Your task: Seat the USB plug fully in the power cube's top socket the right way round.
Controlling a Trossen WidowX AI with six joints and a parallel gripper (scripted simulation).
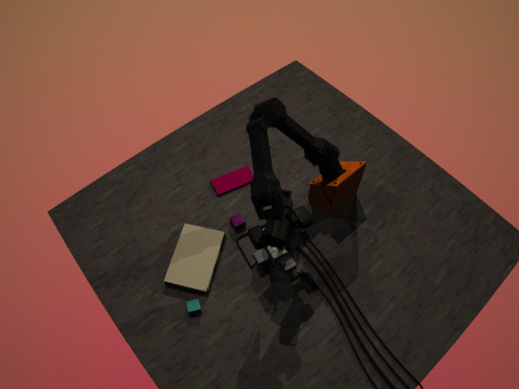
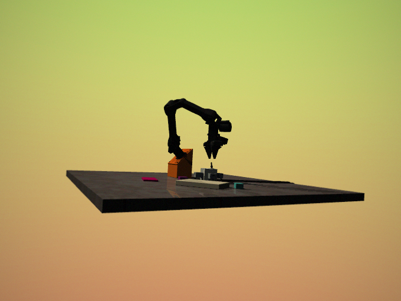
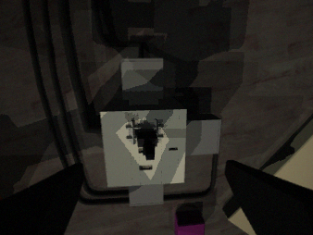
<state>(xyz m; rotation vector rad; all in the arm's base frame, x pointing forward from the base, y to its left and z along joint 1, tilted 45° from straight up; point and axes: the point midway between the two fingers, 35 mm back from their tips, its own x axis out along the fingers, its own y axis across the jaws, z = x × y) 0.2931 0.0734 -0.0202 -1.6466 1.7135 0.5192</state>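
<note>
Now: the USB plug 40 mm below my gripper tip. Round my gripper tip: purple cube (190 mm to the right, 120 mm below, 30 mm ahead); then beige slab (220 mm ahead, 170 mm to the right, 120 mm below); then teal cube (320 mm ahead, 120 mm below, 30 mm to the right).
</note>
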